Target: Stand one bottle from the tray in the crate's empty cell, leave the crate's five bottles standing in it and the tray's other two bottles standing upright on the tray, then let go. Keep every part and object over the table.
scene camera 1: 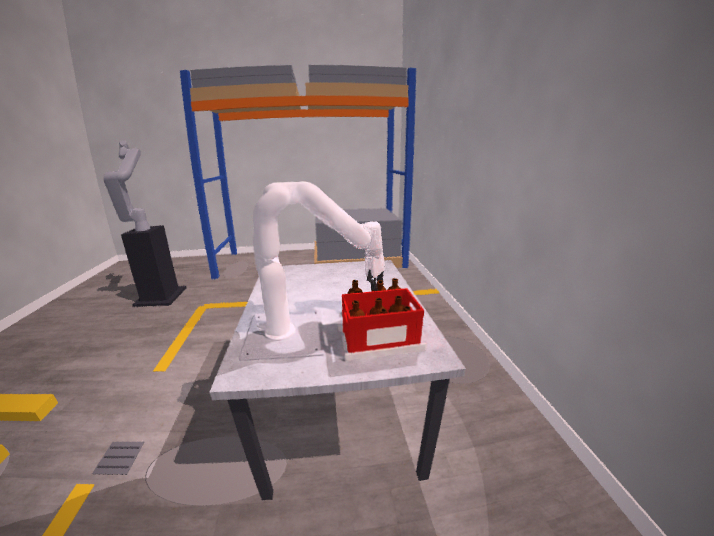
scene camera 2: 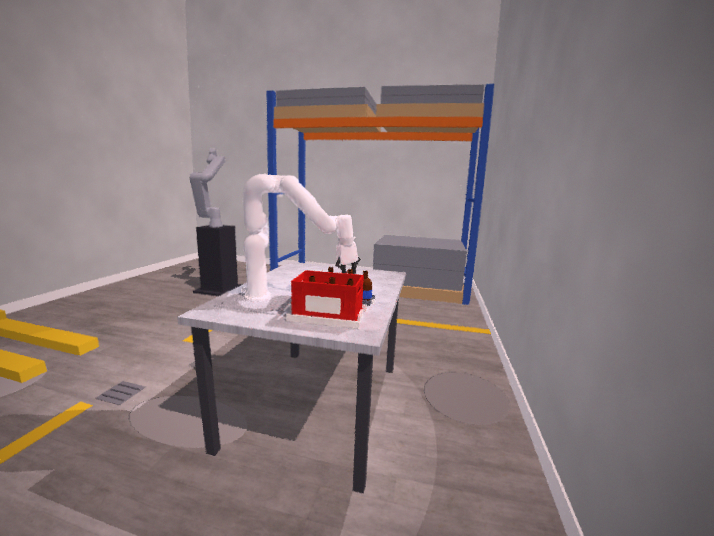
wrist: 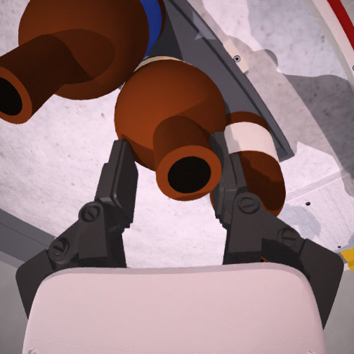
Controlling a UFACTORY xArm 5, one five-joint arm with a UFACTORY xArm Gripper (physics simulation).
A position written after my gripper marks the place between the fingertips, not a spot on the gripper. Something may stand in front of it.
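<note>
I can see my gripper point(wrist: 170, 152) here. There is a cream-label bottle point(wrist: 166, 110), and I see a white-label bottle point(wrist: 246, 133) as well as a blue-label bottle point(wrist: 80, 57).
</note>
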